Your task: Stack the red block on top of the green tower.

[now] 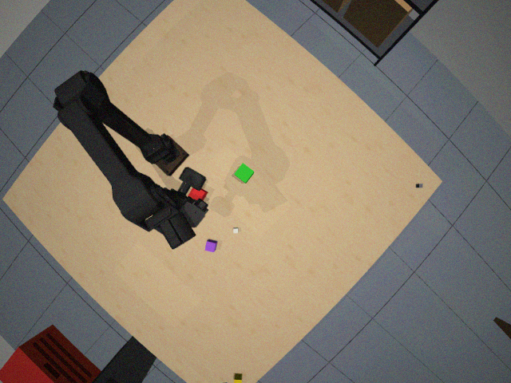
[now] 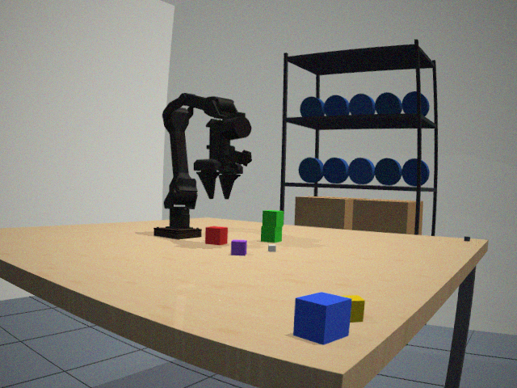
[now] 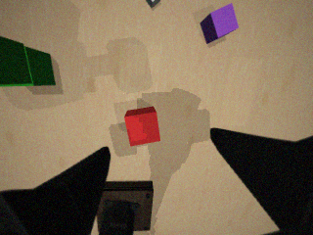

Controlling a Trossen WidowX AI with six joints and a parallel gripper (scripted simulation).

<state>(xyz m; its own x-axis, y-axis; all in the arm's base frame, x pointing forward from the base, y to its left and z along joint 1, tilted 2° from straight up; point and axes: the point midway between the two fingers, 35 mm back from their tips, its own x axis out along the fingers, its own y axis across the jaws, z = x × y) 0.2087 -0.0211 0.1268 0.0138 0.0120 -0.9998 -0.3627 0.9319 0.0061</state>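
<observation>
Now: the red block 100 mm below my gripper tip, 20 mm behind it and 10 mm to the left of it. The rest, counted from my gripper tip: tiny white cube (170 mm ahead, 120 mm below, 30 mm to the left); yellow cube (640 mm ahead, 340 mm to the right, 110 mm below); purple cube (150 mm ahead, 110 mm below, 70 mm to the right).
</observation>
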